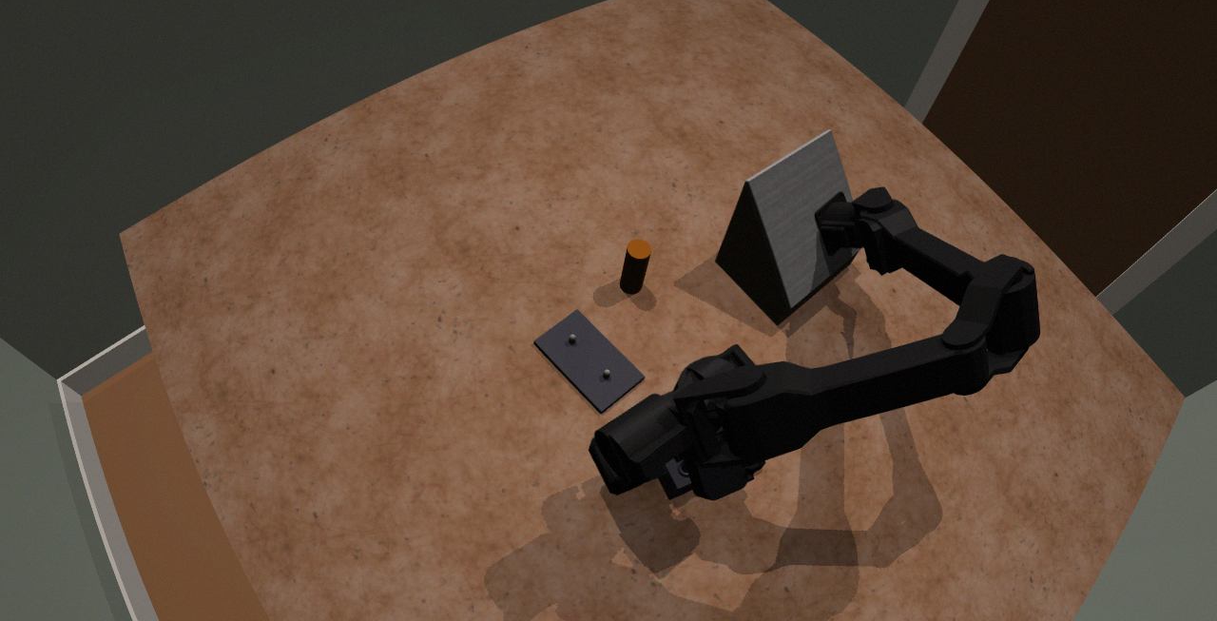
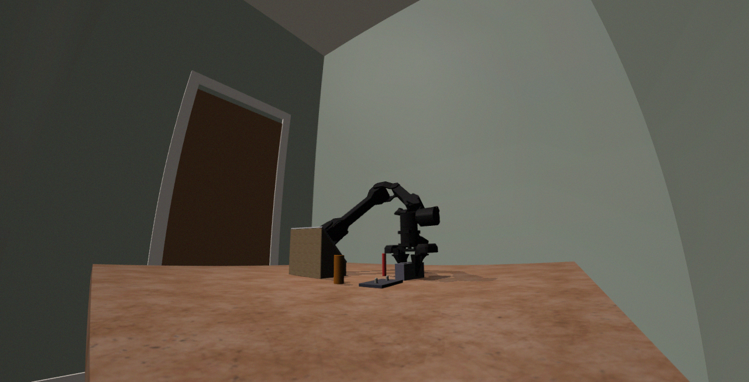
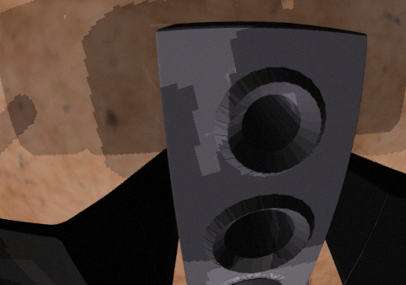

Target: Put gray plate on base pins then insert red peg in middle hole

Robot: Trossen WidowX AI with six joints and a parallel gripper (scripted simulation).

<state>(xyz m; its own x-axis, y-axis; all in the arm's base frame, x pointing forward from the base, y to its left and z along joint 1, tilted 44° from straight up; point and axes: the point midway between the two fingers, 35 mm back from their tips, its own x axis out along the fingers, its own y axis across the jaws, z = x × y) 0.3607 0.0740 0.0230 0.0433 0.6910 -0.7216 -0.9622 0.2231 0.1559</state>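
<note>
Now: the dark base 10 mm behind my gripper tip and 150 mm to the right of it. Round my gripper tip: orange cylinder 130 mm behind, 200 mm to the right, 30 mm above; then red peg 120 mm behind, 40 mm to the left, 30 mm above; then gray plate 30 mm above.
</note>
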